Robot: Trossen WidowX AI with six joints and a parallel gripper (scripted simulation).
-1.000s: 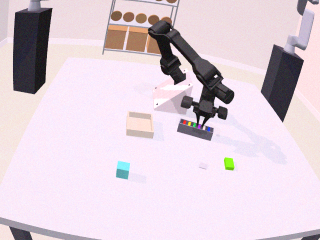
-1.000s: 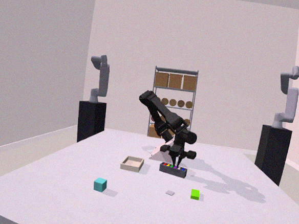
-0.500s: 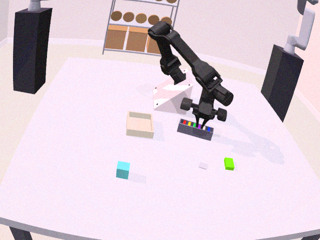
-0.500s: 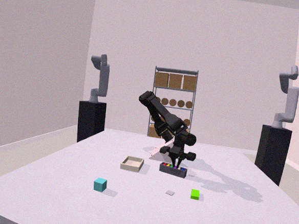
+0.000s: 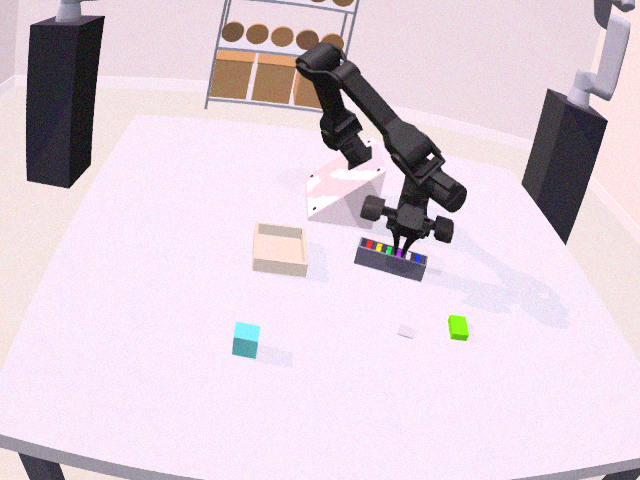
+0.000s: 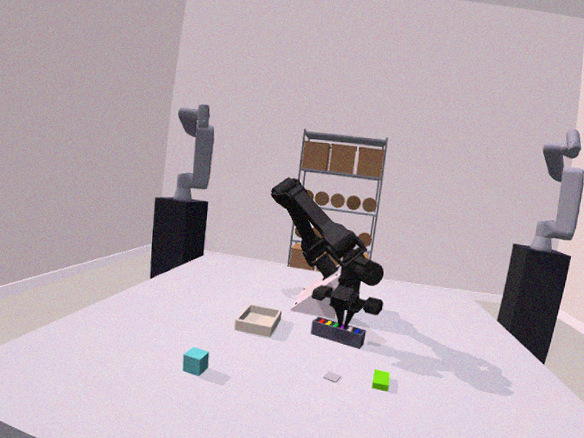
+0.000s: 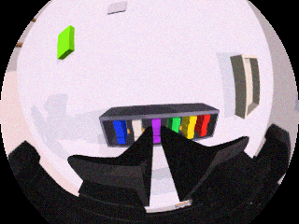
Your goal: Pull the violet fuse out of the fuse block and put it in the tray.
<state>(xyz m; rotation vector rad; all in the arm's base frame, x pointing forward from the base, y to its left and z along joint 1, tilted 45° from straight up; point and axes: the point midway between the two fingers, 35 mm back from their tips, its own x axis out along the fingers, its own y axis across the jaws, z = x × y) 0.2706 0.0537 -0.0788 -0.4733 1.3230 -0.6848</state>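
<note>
Now: the beige tray 30 mm ahead of my gripper tip, 230 mm to the right of it and 30 mm below it. Round my gripper tip: small grey tile 200 mm ahead, 10 mm to the left, 30 mm below; then violet fuse 10 mm below; then lime block 180 mm ahead, 120 mm to the left, 30 mm below.
</note>
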